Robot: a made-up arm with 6 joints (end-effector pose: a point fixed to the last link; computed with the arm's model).
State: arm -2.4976 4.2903 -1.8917 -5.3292 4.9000 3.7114
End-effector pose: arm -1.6 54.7 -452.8 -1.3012 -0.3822 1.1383
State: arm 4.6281 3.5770 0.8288 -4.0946 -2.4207 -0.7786
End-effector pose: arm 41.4 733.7 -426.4 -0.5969 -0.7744 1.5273
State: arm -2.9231 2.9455 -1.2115 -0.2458 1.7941 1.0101
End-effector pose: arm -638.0 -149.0 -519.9 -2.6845 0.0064 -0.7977
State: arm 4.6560 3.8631 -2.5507 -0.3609 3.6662 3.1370
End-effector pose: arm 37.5 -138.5 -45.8 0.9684 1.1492 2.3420
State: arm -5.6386 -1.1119 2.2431 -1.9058 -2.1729 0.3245
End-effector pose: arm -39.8 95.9 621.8 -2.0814 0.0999 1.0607
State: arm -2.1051 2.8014 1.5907 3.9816 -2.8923 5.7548
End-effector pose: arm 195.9 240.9 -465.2 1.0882 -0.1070 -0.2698
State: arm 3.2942 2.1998 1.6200 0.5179 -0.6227 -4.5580
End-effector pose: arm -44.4 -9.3 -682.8 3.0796 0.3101 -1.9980
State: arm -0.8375 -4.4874 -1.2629 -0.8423 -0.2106 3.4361
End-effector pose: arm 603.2 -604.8 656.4 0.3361 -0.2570 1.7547
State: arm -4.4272 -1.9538 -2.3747 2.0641 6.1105 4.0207
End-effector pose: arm -54.0 130.5 -282.4 -2.6511 1.0428 -0.9016
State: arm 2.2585 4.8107 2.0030 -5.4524 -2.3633 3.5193
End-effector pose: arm 203.4 -218.1 708.9 -3.0501 1.1850 2.9506
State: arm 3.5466 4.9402 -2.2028 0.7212 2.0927 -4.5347
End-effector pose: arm 359.2 65.1 -228.8 -1.3662 -0.0888 -1.8084
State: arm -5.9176 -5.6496 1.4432 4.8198 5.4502 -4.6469
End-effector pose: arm 797.6 408.8 294.6 2.0638 0.9976 -3.0577
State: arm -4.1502 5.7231 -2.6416 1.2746 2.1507 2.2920
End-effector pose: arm 57.8 -284.3 84.1 -0.9011 0.5405 2.8528
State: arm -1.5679 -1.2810 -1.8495 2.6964 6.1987 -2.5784
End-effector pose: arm 24.1 522.6 -355.1 -3.0951 -0.0824 1.4540
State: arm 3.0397 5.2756 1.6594 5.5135 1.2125 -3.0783
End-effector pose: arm 22.1 28.9 922.3 1.9114 -1.1737 -2.7057
